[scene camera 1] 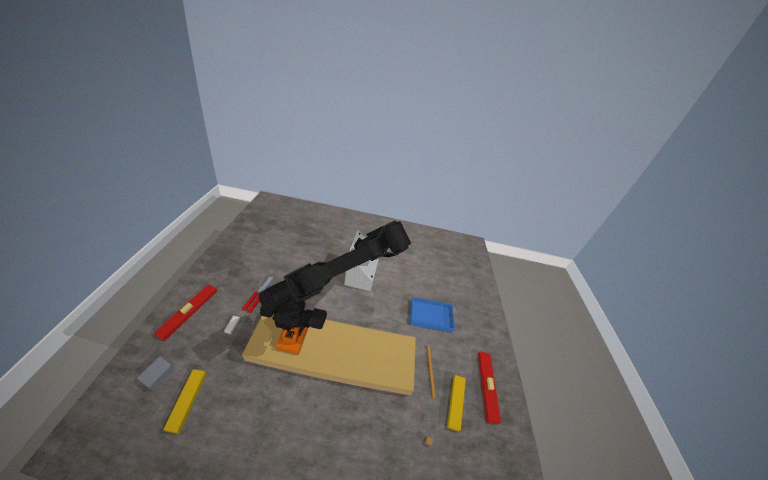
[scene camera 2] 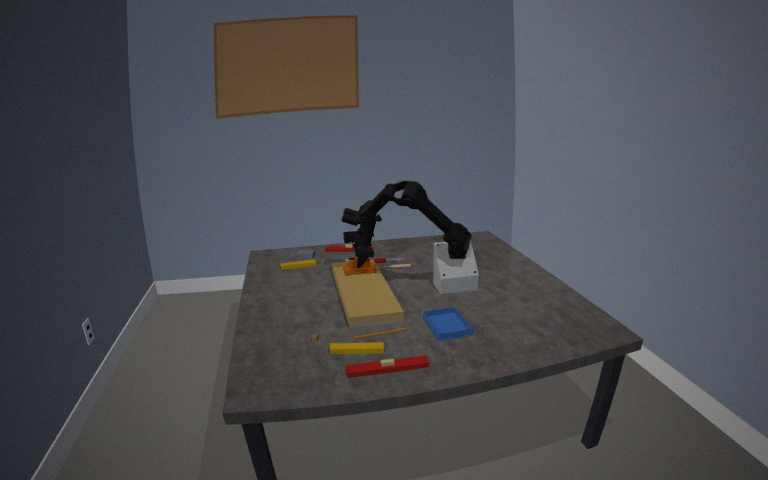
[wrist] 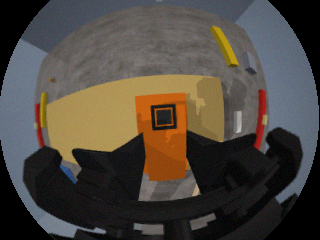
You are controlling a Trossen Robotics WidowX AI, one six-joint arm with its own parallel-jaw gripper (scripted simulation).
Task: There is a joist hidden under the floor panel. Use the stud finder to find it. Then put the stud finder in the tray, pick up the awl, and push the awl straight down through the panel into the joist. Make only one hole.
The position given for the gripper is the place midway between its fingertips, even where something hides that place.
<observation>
In view: the gripper [scene camera 1: 292, 333] and a blue tray [scene camera 1: 427, 313].
The gripper shows as well in the wrist view [wrist: 163, 132]. The blue tray also shows in scene camera 2 [scene camera 2: 448, 323].
</observation>
